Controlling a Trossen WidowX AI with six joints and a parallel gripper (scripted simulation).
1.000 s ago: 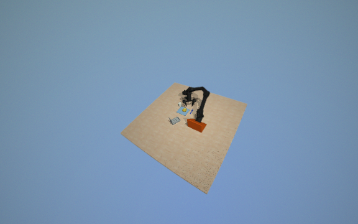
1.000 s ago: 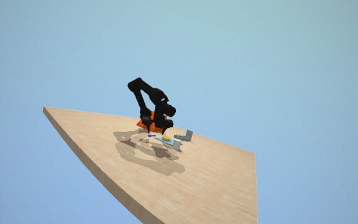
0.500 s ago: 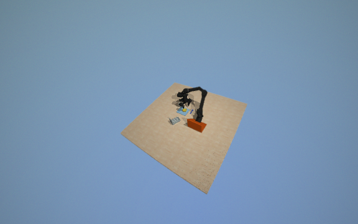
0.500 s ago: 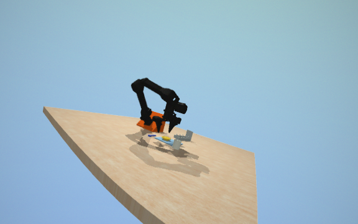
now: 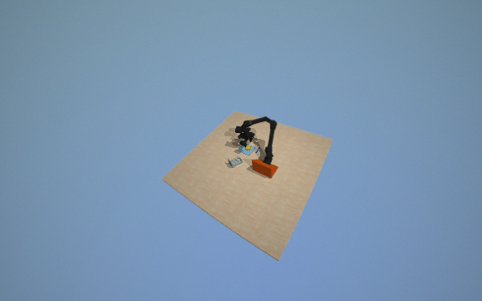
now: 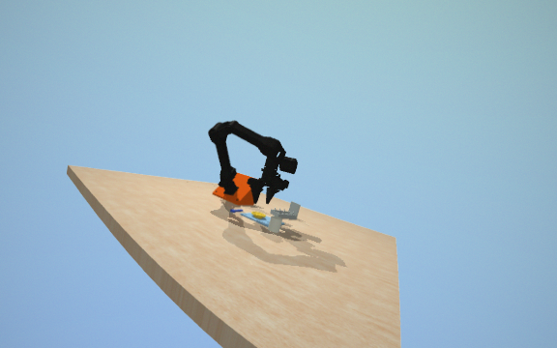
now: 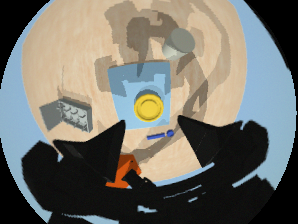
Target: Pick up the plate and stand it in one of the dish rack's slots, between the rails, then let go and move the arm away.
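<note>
My gripper tip is 50 mm above the yellow plate. Also, from my gripper tip: white cup: 110 mm ahead, 70 mm to the right, 40 mm below; then small blue object: 100 mm behind, 30 mm to the right, 60 mm below; then light blue mat: 20 mm ahead, 10 mm to the left, 60 mm below.
</note>
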